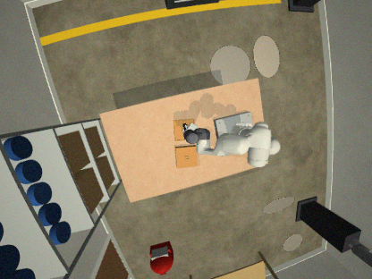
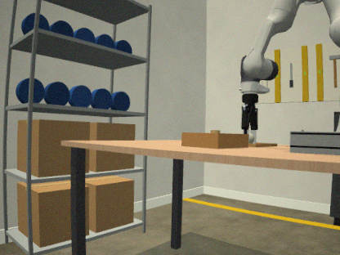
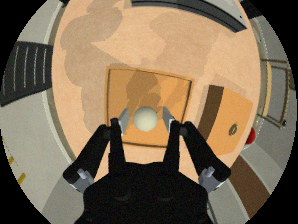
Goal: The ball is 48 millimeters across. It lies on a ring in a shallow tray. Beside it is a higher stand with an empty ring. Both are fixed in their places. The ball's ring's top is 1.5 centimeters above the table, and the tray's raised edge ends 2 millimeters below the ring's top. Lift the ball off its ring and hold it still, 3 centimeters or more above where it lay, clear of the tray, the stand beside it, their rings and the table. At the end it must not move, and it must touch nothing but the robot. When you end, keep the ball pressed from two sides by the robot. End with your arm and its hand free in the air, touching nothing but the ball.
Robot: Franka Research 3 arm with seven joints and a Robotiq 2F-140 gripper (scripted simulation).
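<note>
Right now the shallow tray is 3 cm below my hand. From my hand the other things lie so: stand (2 cm ahead, 24 cm to the left, 1 cm above); then pale ball (right at my hand).
</note>
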